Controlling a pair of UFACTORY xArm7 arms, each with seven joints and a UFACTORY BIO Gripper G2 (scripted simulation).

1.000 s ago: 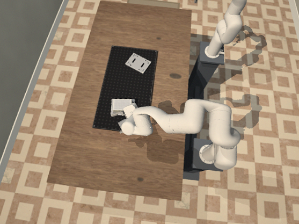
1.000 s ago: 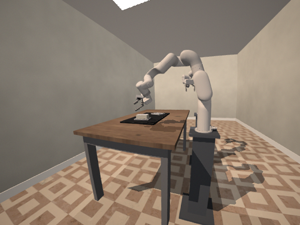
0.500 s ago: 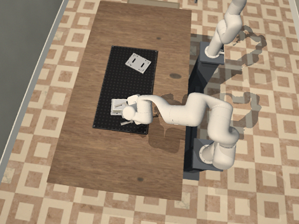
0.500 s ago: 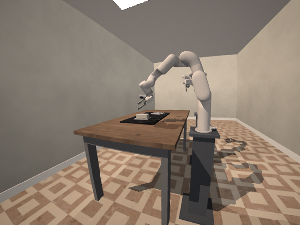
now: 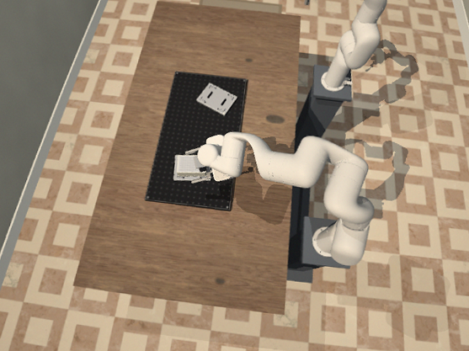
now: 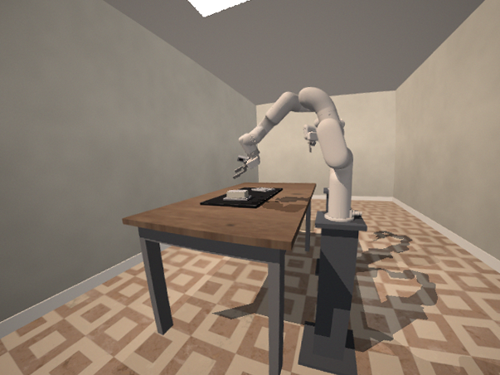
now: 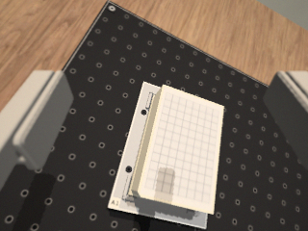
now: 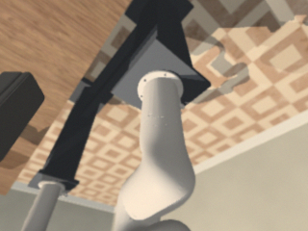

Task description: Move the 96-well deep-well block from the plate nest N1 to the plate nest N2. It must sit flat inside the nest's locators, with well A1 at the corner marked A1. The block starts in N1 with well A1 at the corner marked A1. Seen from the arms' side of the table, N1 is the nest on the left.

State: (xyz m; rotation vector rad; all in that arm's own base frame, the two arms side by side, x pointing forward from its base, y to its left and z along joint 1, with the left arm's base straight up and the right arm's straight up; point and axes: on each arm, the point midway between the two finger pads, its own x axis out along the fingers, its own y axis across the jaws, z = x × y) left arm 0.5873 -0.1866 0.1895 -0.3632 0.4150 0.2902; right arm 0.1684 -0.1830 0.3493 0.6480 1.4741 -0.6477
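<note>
My left gripper is now 3 cm short of the white deep-well block, 6 cm to the left of it and 14 cm above it. The rest, counted from my left hand: nest N1: 3 cm ahead, 6 cm to the right, 17 cm below; nest N2: 1 cm behind, 44 cm to the right, 17 cm below.
</note>
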